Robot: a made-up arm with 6 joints. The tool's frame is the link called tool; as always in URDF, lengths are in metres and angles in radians. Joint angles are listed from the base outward. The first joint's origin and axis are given. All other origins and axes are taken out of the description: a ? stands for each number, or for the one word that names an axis. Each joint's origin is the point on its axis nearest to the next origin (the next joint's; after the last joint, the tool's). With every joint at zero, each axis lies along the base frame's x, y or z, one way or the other. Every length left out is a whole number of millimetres.
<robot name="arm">
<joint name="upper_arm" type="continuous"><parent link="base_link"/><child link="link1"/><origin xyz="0.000 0.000 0.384" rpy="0.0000 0.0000 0.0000"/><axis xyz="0 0 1"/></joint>
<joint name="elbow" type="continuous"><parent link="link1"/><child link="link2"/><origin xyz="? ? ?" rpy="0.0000 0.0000 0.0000"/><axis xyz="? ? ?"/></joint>
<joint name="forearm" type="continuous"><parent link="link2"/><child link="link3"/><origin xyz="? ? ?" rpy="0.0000 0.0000 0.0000"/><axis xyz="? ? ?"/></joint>
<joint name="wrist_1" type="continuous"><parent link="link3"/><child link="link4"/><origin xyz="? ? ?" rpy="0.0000 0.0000 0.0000"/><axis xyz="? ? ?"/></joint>
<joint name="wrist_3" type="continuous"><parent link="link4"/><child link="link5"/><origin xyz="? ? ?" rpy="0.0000 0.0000 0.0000"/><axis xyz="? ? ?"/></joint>
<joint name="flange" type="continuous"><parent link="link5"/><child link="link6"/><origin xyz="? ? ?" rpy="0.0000 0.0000 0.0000"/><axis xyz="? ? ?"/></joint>
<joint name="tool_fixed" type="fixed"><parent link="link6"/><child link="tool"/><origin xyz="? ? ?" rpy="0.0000 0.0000 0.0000"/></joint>
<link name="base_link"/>
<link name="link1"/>
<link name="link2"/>
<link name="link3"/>
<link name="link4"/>
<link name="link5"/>
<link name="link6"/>
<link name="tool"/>
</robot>
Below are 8 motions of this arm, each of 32 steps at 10 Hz.
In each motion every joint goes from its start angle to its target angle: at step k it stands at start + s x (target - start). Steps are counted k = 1, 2, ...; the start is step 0. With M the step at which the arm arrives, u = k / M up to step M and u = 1 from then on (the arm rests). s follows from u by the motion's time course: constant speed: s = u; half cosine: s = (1 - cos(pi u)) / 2; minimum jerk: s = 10 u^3 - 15 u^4 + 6 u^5.
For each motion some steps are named. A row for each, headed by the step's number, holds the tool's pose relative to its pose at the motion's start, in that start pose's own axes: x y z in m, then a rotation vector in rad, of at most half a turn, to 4 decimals.
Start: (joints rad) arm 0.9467 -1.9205 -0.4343 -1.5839 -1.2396 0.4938
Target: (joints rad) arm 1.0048 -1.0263 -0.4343 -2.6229 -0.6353 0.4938
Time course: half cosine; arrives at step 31
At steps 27, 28, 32:
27: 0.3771 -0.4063 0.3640 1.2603 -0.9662 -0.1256
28: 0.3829 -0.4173 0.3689 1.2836 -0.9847 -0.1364
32: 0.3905 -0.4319 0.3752 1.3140 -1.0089 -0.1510

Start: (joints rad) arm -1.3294 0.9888 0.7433 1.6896 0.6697 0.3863
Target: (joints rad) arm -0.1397 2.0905 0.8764 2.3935 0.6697 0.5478
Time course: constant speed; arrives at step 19
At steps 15, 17, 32:
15: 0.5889 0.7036 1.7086 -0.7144 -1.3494 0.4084
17: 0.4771 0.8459 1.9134 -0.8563 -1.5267 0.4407
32: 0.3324 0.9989 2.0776 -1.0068 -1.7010 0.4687

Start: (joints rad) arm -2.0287 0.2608 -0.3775 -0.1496 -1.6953 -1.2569
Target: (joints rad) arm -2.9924 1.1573 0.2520 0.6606 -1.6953 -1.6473
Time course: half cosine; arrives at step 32
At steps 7, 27, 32:
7: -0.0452 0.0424 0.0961 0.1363 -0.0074 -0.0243
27: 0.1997 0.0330 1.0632 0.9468 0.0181 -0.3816
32: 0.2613 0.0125 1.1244 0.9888 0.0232 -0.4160

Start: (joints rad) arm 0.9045 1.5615 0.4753 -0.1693 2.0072 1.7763
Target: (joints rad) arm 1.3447 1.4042 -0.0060 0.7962 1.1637 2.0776
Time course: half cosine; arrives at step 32
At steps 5, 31, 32:
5: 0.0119 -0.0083 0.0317 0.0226 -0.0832 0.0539
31: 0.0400 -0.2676 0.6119 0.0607 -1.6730 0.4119
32: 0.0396 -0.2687 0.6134 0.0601 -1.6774 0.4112

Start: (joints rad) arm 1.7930 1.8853 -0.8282 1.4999 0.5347 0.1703
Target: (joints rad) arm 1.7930 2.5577 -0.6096 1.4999 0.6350 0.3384
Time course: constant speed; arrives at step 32
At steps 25, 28, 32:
25: 0.4559 -0.0636 -0.2757 0.0617 -0.1202 0.2761
28: 0.5134 -0.0524 -0.3088 0.0709 -0.1366 0.3072
32: 0.5899 -0.0309 -0.3522 0.0839 -0.1589 0.3478

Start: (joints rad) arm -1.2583 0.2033 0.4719 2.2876 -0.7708 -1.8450
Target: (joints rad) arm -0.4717 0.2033 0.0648 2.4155 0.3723 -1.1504
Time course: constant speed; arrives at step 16
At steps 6, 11, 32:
6: -0.1731 0.1168 0.0530 -0.1954 0.0399 0.7477
11: -0.3475 0.1656 0.1114 -0.3471 -0.1303 1.3753
32: -0.5353 0.1606 0.1724 -0.4569 -0.4830 1.9656

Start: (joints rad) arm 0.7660 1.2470 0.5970 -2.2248 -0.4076 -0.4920
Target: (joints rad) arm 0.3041 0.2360 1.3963 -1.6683 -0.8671 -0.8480
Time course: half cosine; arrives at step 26
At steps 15, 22, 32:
15: -0.6014 0.5391 -0.7115 -0.6329 0.8692 0.3905
22: -1.1509 0.5064 -0.9969 -1.1470 1.0654 0.5862
32: -1.2512 0.4693 -1.0351 -1.2455 1.0779 0.6214

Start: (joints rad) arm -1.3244 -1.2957 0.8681 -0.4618 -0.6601 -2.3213
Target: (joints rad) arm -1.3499 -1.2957 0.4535 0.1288 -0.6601 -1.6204
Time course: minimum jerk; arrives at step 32
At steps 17, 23, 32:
17: -0.0029 -0.0067 0.0326 -0.6190 -0.3422 -0.0557
23: 0.0020 -0.0171 0.0415 -0.9625 -0.5068 -0.1638
32: 0.0062 -0.0239 0.0444 -1.1210 -0.5743 -0.2313

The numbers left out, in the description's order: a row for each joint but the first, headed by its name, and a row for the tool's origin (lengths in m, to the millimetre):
elbow: xyz 0.000 0.000 0.000, axis 0 1 0
forearm: xyz 0.000 0.000 1.061, axis 0 -1 0
wrist_1: xyz 0.488 0.000 0.000, axis -1 0 0
wrist_3: xyz 0.000 -0.261 0.000, axis 0 -1 0
flange: xyz 0.000 0.000 0.000, axis -1 0 0
tool: xyz 0.000 0.000 0.000

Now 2 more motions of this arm.
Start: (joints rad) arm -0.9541 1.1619 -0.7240 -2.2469 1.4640 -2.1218
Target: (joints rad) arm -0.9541 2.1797 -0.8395 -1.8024 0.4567 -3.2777
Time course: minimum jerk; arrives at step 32
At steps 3, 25, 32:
3: 0.0006 -0.0039 0.0014 0.0016 0.0010 -0.0031
25: 0.1888 -0.3738 0.2553 0.0660 -0.4058 0.0001
32: 0.2114 -0.3907 0.2789 0.0714 -0.4557 0.0617

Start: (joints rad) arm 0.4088 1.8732 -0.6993 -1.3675 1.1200 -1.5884
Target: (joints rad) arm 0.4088 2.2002 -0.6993 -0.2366 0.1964 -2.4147
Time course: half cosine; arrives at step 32
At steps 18, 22, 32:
18: 0.2078 -0.0442 -0.0816 -0.1140 0.2146 -0.7032
22: 0.2642 -0.0740 -0.1197 -0.2069 0.1593 -0.9075
32: 0.3263 -0.1245 -0.1701 -0.3589 0.0263 -1.1140

